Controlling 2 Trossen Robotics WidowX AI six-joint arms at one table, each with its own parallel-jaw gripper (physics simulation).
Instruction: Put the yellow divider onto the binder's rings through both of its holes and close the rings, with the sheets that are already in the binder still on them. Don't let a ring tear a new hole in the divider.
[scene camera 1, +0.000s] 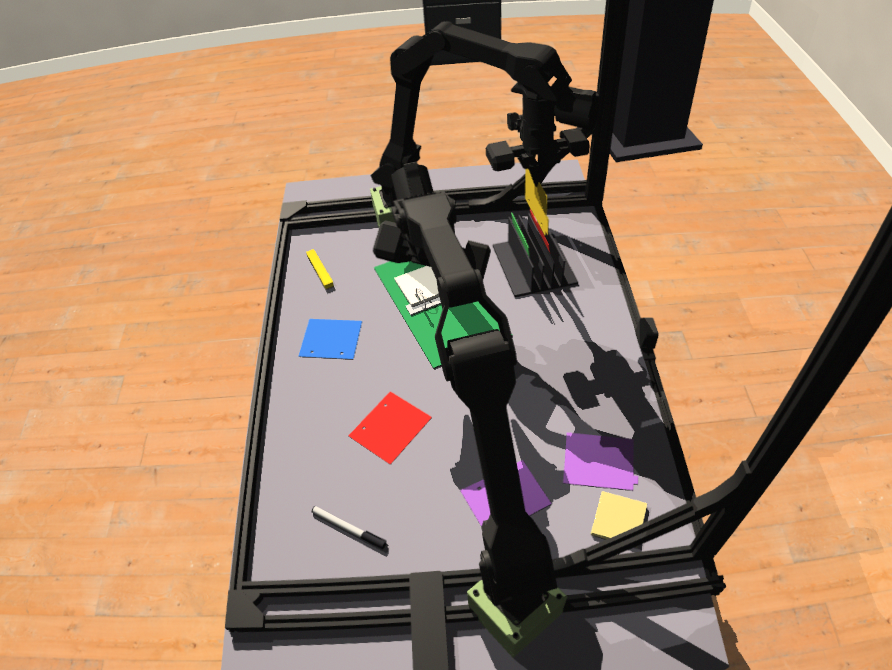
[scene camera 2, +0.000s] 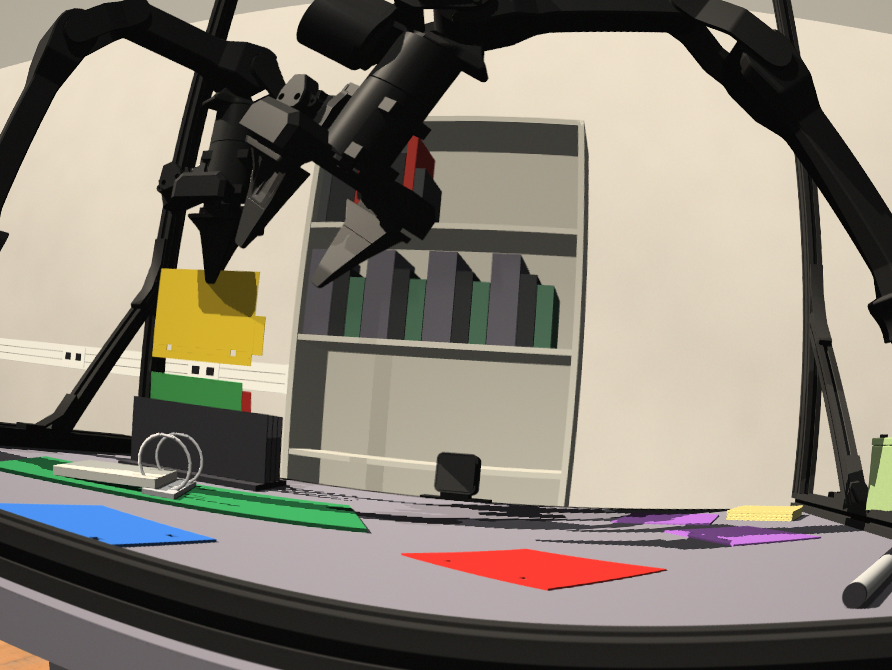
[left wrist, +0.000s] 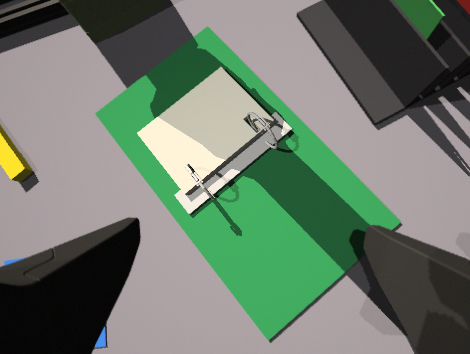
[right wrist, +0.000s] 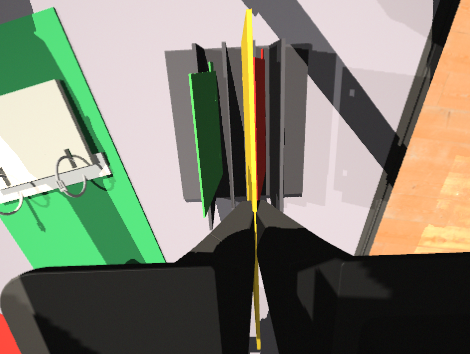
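Seen in the pictures: left gripper, fingertip midpoint: (scene camera 2: 278, 266) (left wrist: 253, 232); right gripper, fingertip midpoint: (scene camera 1: 536, 185) (scene camera 2: 210, 283) (right wrist: 253, 211); left arm's base at its link origin: (scene camera 1: 517, 594); right arm's base at its link origin: (scene camera 1: 395, 196).
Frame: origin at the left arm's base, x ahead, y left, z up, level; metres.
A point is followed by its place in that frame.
Note:
The yellow divider (scene camera 1: 535, 201) {x 0.517, y -0.540, z 0.081 m} (scene camera 2: 176, 317) {x 0.548, y -0.556, z 0.085 m} (right wrist: 248, 100) {x 0.553, y -0.557, z 0.133 m} hangs upright above the dark rack (scene camera 1: 508, 266) {x 0.533, y -0.486, z -0.076 m} (scene camera 2: 237, 447) {x 0.476, y -0.482, z -0.043 m}, its two holes near the lower edge. My right gripper (scene camera 2: 210, 277) {x 0.514, y -0.538, z 0.124 m} (right wrist: 253, 211) {x 0.514, y -0.538, z 0.124 m} is shut on its upper part. The open green binder (scene camera 1: 426, 335) {x 0.504, y -0.238, z -0.079 m} (scene camera 2: 288, 508) {x 0.468, y -0.287, z -0.079 m} (left wrist: 225, 255) {x 0.512, y -0.237, z -0.079 m} lies flat with white sheets (scene camera 2: 108, 472) {x 0.619, y -0.277, z -0.069 m} (left wrist: 200, 110) {x 0.625, y -0.344, z -0.070 m} at its two rings (scene camera 2: 167, 434) {x 0.570, y -0.279, z -0.033 m}. The rings look like full hoops; whether their tips meet is unclear. My left gripper (scene camera 2: 279, 265) {x 0.495, y -0.270, z 0.100 m} (left wrist: 253, 232) {x 0.495, y -0.270, z 0.100 m} is open and empty, high above the binder. Its fingertips are hidden in scene camera 1.
The rack also holds green (scene camera 2: 194, 390) {x 0.524, y -0.507, z 0.008 m} (right wrist: 205, 125) {x 0.535, y -0.517, z -0.009 m} and red (right wrist: 260, 100) {x 0.528, y -0.566, z -0.023 m} dividers. Blue (scene camera 1: 331, 338) {x 0.627, y -0.094, z -0.081 m} and red (scene camera 1: 390, 427) {x 0.384, y -0.059, z -0.081 m} dividers, a yellow bar (scene camera 1: 319, 268) {x 0.802, y -0.180, z -0.070 m}, a marker (scene camera 1: 346, 526) {x 0.275, y 0.112, z -0.070 m}, purple pieces (scene camera 1: 598, 461) {x 0.092, y -0.281, z -0.081 m} and pale yellow notes (scene camera 1: 618, 514) {x 0.001, y -0.228, z -0.072 m} lie on the table.

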